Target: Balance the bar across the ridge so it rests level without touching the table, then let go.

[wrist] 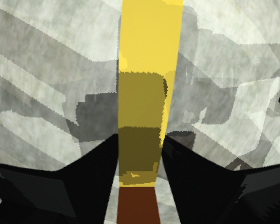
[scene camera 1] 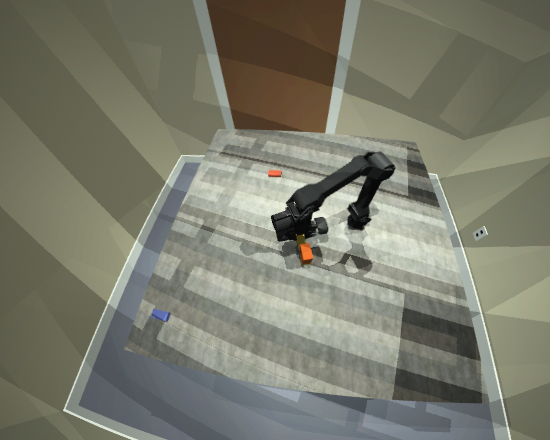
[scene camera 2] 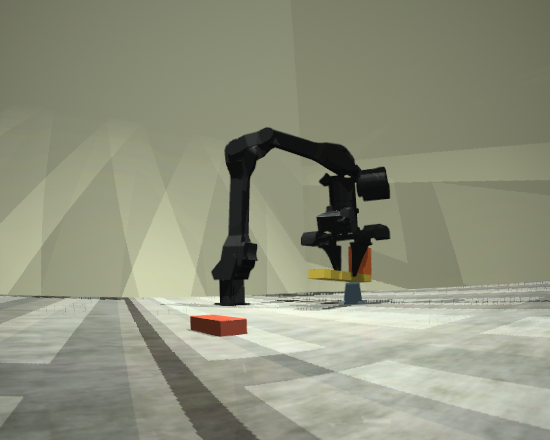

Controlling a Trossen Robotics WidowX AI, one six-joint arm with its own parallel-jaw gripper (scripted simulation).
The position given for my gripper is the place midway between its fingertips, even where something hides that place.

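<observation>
My gripper (scene camera 2: 346, 277), which I also see at (wrist: 140, 139), is holding a yellow bar. That yellow bar (scene camera 2: 364, 274) is visible to me at (wrist: 148, 43) too. There is also a red brick (scene camera 2: 217, 325) in the scene; in the wrist view the brick is out of frame.
</observation>
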